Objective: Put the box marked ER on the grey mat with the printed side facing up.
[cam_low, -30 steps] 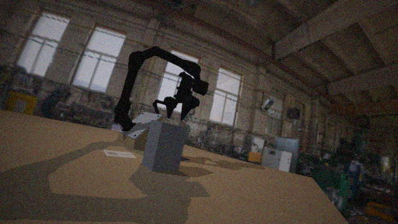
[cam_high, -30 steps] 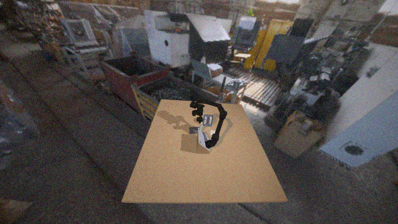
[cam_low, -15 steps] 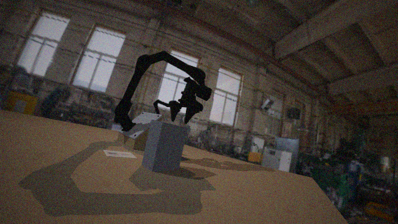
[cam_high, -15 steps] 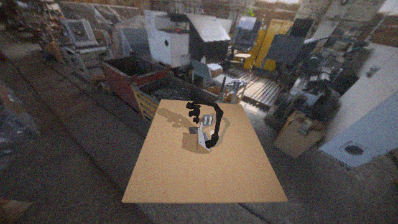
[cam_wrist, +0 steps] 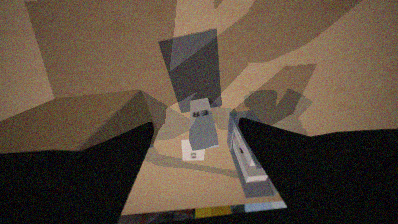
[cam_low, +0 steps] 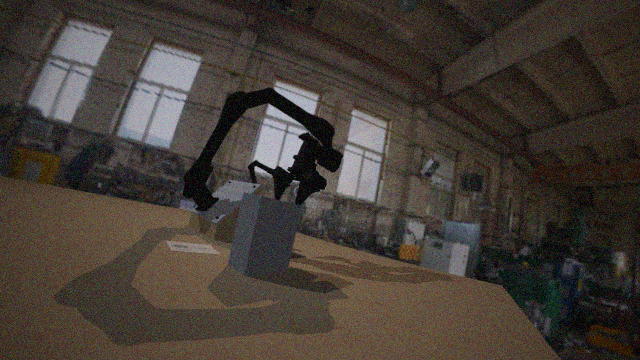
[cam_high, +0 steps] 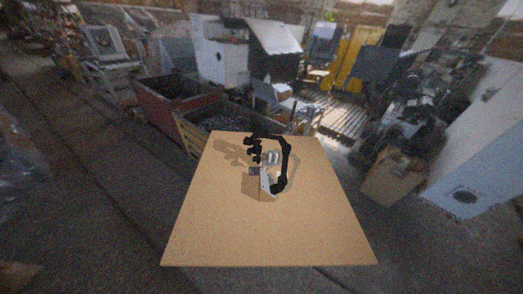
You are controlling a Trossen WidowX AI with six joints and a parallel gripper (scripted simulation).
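The grey mat is 14 cm below my gripper tip. From my gripper tip the other things lie so: paper: 22 cm to the right, 14 cm below, 6 cm behind.
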